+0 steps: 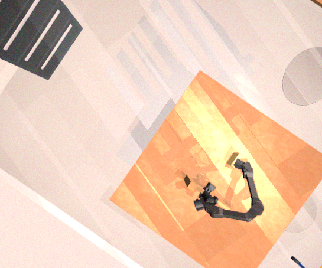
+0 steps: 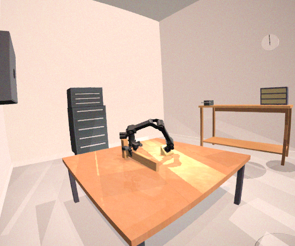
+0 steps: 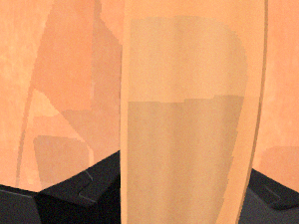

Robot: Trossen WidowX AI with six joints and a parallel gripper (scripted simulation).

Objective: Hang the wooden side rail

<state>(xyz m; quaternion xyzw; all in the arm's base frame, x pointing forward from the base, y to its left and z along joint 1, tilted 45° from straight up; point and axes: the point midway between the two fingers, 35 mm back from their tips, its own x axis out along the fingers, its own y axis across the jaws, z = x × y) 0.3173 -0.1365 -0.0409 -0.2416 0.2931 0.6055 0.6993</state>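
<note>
My gripper tip is 20 mm past the wooden headboard post, 130 mm to the left of it and 40 mm below it.
</note>
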